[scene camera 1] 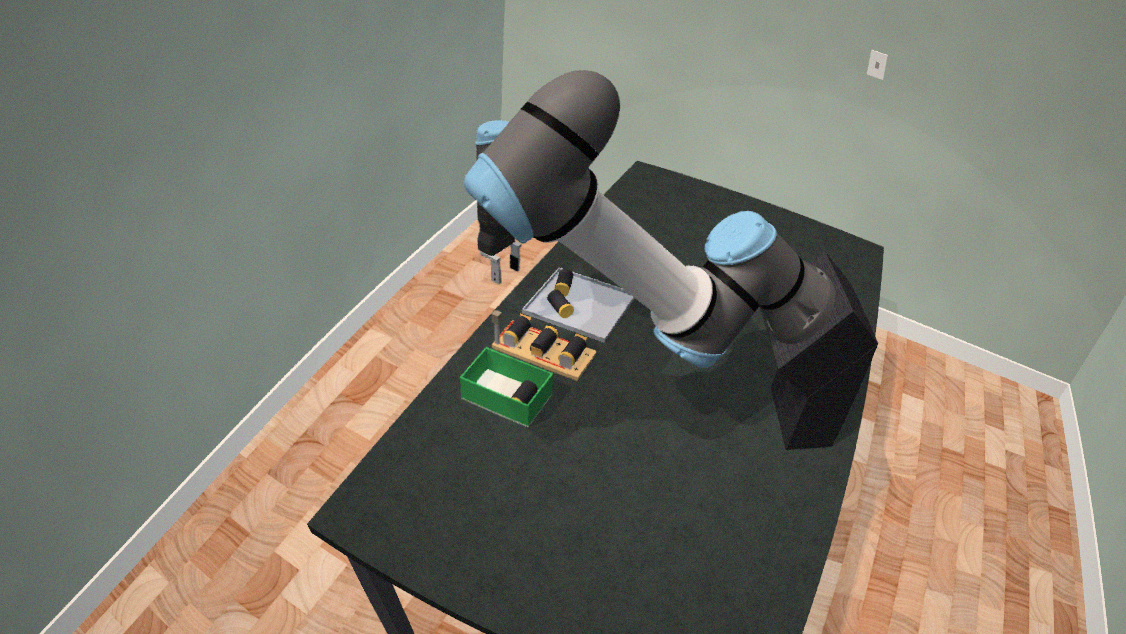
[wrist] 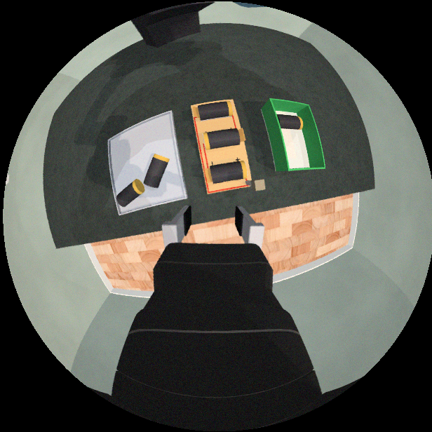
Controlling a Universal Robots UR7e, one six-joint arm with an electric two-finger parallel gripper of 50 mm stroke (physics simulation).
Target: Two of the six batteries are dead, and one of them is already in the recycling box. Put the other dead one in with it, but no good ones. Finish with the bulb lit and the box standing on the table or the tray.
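Note:
My gripper is open and empty, above the table's edge beside the tray and the holder. Three black batteries lie in the wooden holder: one at the post end, one in the middle, one at the far end. Two batteries, one and another, lie on the grey tray. One battery lies in the green box. I cannot make out a lit bulb.
A small post with a square top stands at the holder's end, by the table edge. The box stands on the dark table, beside the holder. The arm's black base stands across the table.

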